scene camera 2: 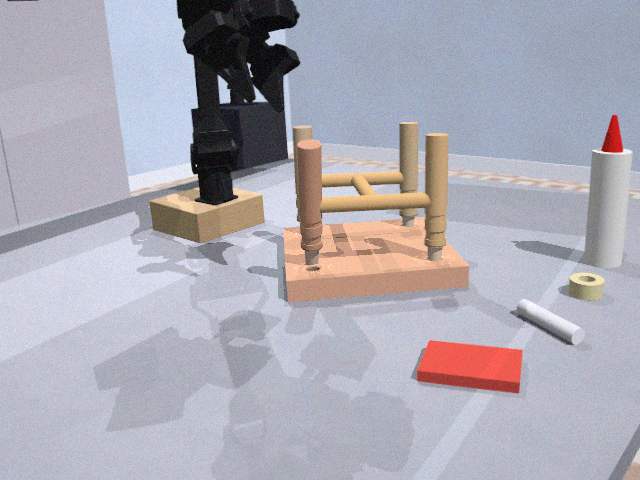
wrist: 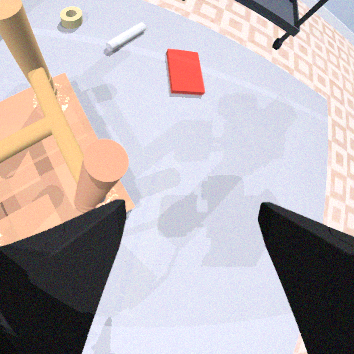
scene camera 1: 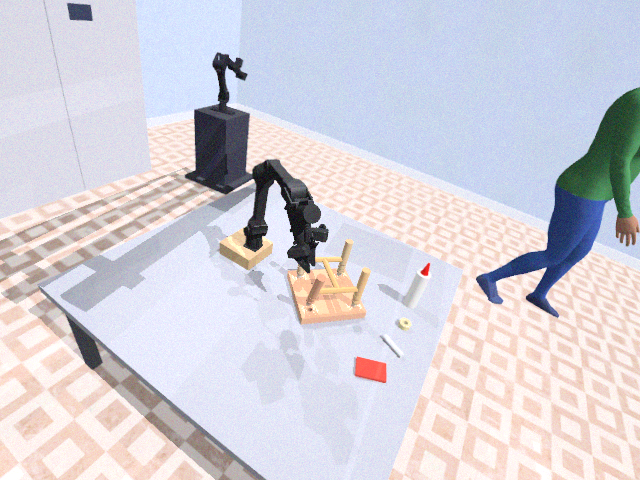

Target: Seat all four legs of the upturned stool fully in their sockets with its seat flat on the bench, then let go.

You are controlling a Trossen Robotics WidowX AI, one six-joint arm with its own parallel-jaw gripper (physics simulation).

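Places are measured from the arm's base along level axes (x right, y back, z down), in centimetres.
Pixels of known places: gripper, fingertip midpoint: (scene camera 2: 267, 106) (wrist: 193, 209) (scene camera 1: 311, 269); arm's base at its link origin: (scene camera 2: 216, 199) (scene camera 1: 253, 245).
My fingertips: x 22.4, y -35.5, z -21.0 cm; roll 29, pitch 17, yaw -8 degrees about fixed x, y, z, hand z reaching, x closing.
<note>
Ahead of a thing's pixels: the offset from my fingertips to its top centre. "spot": to the spot under its first point.
The upturned stool's seat (scene camera 1: 336, 314) (scene camera 2: 377, 284) (wrist: 20, 107) lies flat on the bench. The reddish leg {dx -6.4, dy -1.0, dz +5.1 cm} (scene camera 1: 315, 290) (scene camera 2: 310, 196) (wrist: 106, 161) leans a little; a grey peg shows at its foot, with part of a dark socket hole open in front. The front right leg {spot: dx -16.7, dy -15.1, dz +12.2 cm} (scene camera 1: 361, 286) (scene camera 2: 436, 175) (wrist: 20, 40) and back right leg {spot: dx -30.3, dy -3.6, dz +13.2 cm} (scene camera 1: 345, 257) (scene camera 2: 408, 165) stand with grey peg showing above the seat. The back left leg {spot: dx -19.0, dy +9.8, dz +6.5 cm} (scene camera 2: 301, 133) is mostly hidden at its foot. My gripper (scene camera 1: 305, 264) (scene camera 2: 264, 104) (wrist: 193, 209) is open and empty, above and left of the stool in scene camera 2.
A white bottle with a red tip {dx -36.4, dy -35.0, dz +4.3 cm} (scene camera 1: 417, 289) (scene camera 2: 608, 206), a yellow ring {dx -22.2, dy -35.6, dz +24.8 cm} (scene camera 1: 400, 326) (scene camera 2: 574, 288) (wrist: 65, 21), a white rod {dx -9.6, dy -34.0, dz +25.1 cm} (scene camera 1: 392, 346) (scene camera 2: 549, 320) (wrist: 126, 37) and a red block {dx +4.2, dy -29.6, dz +25.8 cm} (scene camera 1: 370, 369) (scene camera 2: 470, 364) (wrist: 185, 72) are on the bench. A person (scene camera 1: 578, 201) is beyond the bench.
</note>
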